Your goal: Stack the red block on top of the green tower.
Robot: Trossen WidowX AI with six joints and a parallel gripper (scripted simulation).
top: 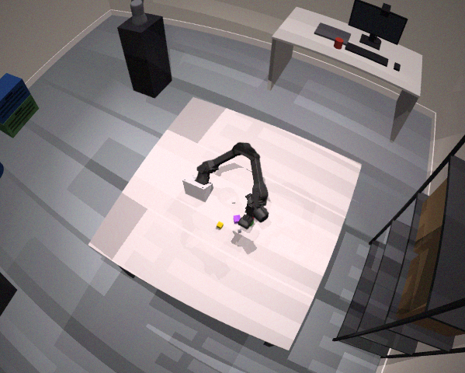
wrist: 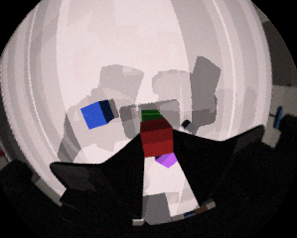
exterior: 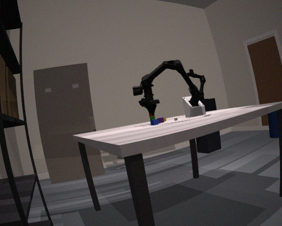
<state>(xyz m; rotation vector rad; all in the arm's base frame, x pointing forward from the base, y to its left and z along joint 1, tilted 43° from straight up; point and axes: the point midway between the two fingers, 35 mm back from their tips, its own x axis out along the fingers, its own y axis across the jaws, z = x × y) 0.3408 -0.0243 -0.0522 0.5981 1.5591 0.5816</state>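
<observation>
The red block is 1 cm above my gripper tip. Also, from my gripper tip: green block 2 cm below; blue block 8 cm to the left, 4 cm below, 3 cm ahead; purple block 7 cm behind, 4 cm below, 2 cm to the right.
</observation>
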